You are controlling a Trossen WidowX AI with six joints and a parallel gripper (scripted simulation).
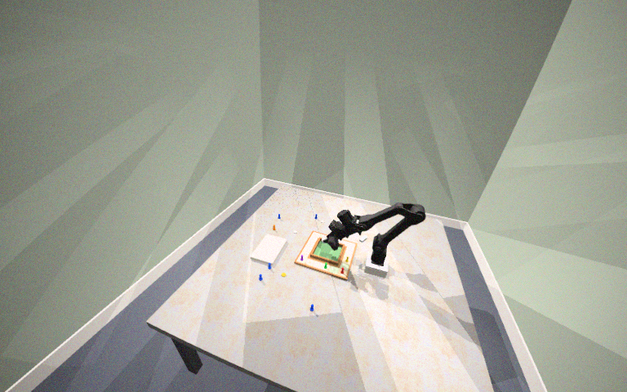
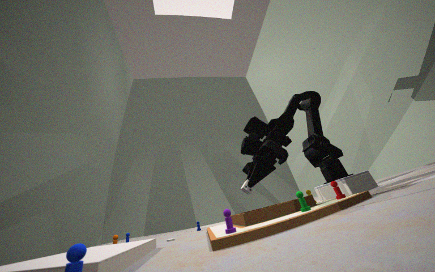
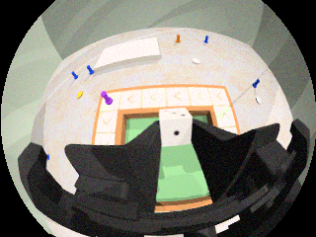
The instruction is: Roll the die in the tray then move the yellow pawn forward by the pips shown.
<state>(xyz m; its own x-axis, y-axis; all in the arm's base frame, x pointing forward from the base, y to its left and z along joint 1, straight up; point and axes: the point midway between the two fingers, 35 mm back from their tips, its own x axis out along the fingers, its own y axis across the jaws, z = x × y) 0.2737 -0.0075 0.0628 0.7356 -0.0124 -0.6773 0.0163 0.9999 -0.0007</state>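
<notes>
Right now my gripper tip is 140 mm past the yellow pawn, 30 mm to the right of it and 60 mm above it. Also, from my gripper tip: green tray floor (30 mm behind, 80 mm below); green pawn (40 mm behind, 120 mm to the left, 60 mm below); white die (right at my gripper tip).
</notes>
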